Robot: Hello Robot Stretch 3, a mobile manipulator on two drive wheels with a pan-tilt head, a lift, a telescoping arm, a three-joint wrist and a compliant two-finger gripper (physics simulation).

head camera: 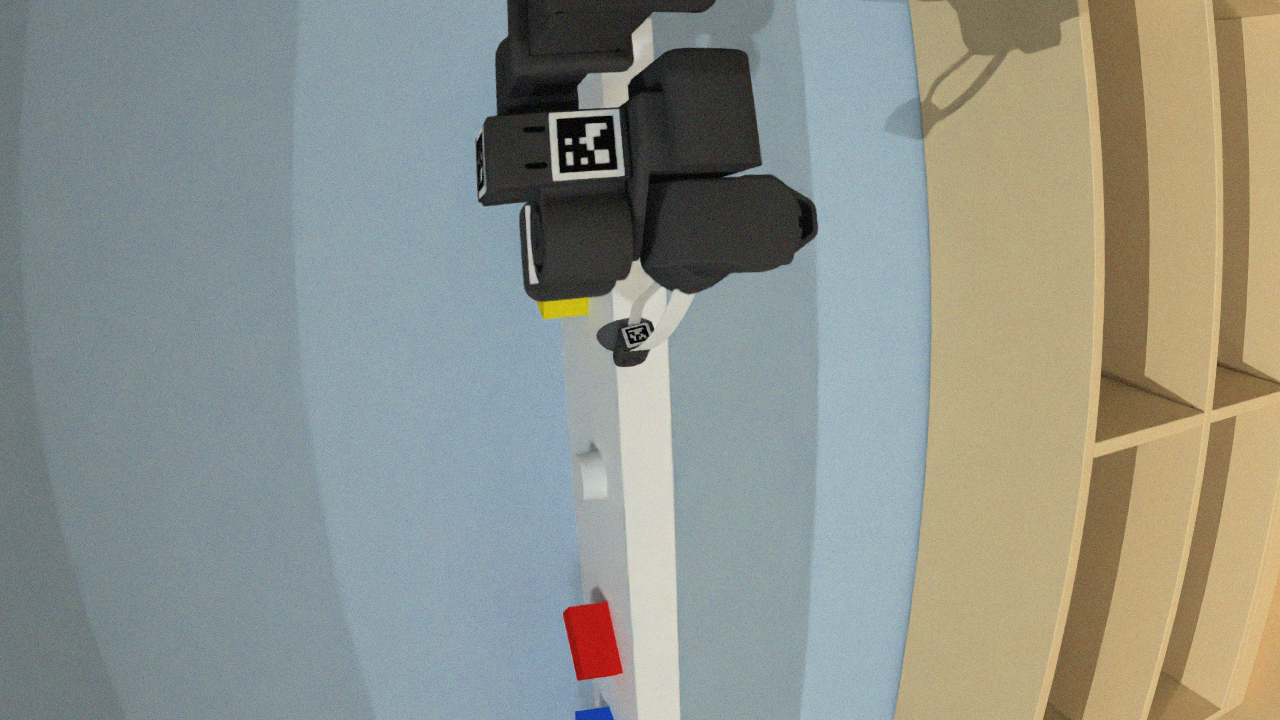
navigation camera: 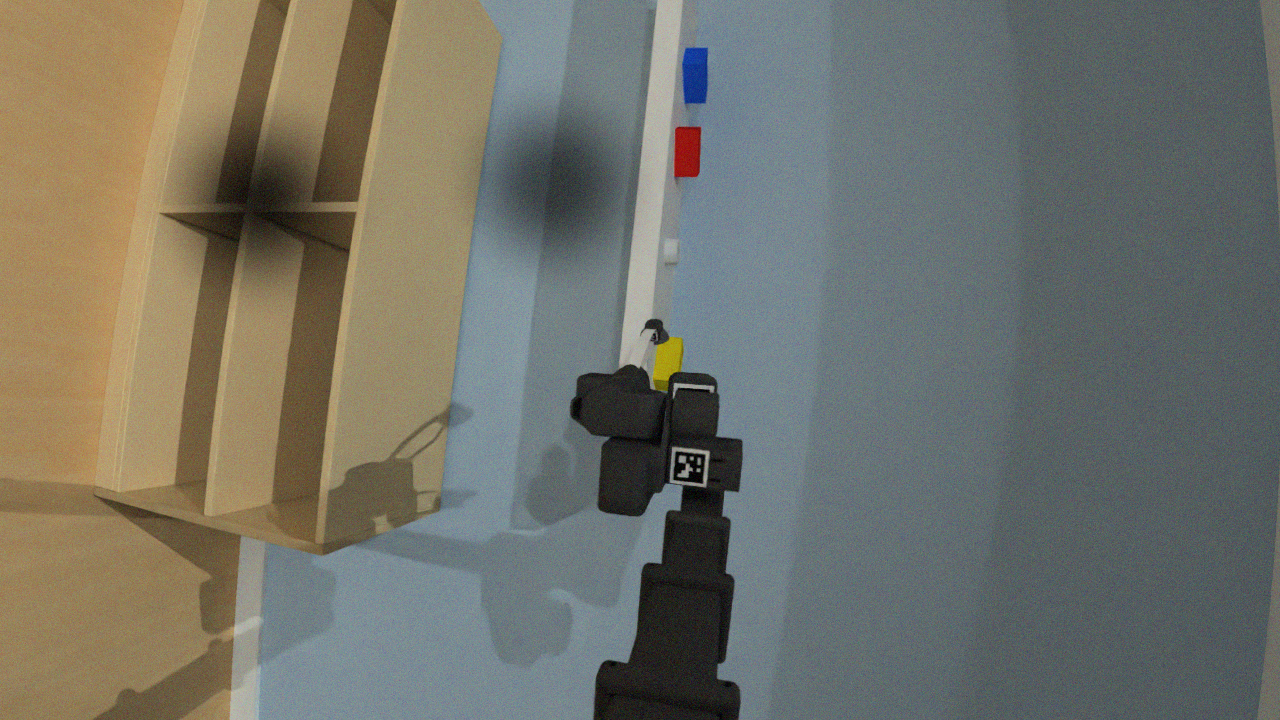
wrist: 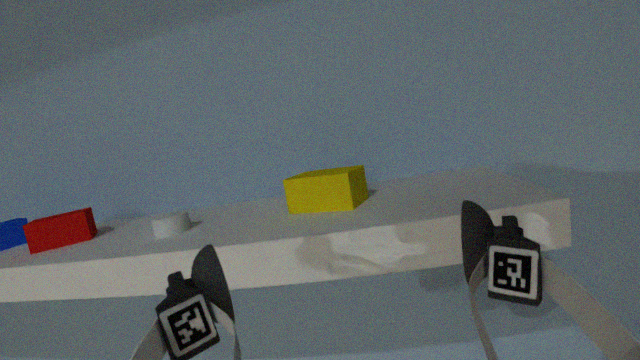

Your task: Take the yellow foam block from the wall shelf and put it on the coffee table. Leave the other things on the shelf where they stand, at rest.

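Places are measured from the robot's base along level axes (x ahead, y left, z up), in centimetres.
Pixels of known places: gripper, fingertip midpoint: point(navigation camera: 652, 380).
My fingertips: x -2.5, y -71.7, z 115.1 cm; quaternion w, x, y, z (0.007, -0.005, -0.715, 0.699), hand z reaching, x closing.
Observation:
For each thing: its top centre in the pictures, then the offset to it from my fingertips. "*": a spot on its surface instead.
- yellow foam block at its top centre: point(head camera: 538, 265) point(navigation camera: 680, 365) dx +0.1, dy -27.4, dz +1.2 cm
- white wall shelf at a spot on its surface: point(head camera: 648, 501) * dx +23.1, dy -18.4, dz -5.8 cm
- short white cylinder at its top centre: point(head camera: 578, 478) point(navigation camera: 678, 252) dx +21.8, dy -27.4, dz -0.9 cm
- red block at its top centre: point(head camera: 573, 645) point(navigation camera: 699, 151) dx +42.9, dy -32.1, dz +1.2 cm
- blue block at its top centre: point(navigation camera: 706, 76) dx +60.6, dy -36.4, dz +1.2 cm
- wooden bookcase at a spot on its surface: point(head camera: 1011, 358) point(navigation camera: 414, 272) * dx +14.7, dy -21.5, dz -54.0 cm
The yellow foam block point(head camera: 563, 308) point(navigation camera: 667, 360) point(wrist: 320, 192) rests on the white wall shelf point(head camera: 648, 501) point(navigation camera: 637, 286) point(wrist: 125, 277), towards its right end in the wrist view. The arm and wrist partly cover the block in the head and navigation views. My gripper point(wrist: 341, 252) is open and empty. In the wrist view its fingers stand wide apart, in front of and apart from the block, which shows higher up between them. One fingertip shows over the shelf in the head view; the other is hidden there. The coffee table does not show.
A short white cylinder point(head camera: 591, 475) point(navigation camera: 671, 250) point(wrist: 171, 225), a red block point(head camera: 592, 641) point(navigation camera: 687, 151) point(wrist: 60, 231) and a blue block point(head camera: 594, 714) point(navigation camera: 695, 75) point(wrist: 12, 234) stand farther along the shelf. A wooden bookcase point(head camera: 1011, 358) point(navigation camera: 407, 268) stands to one side, near the blue wall.

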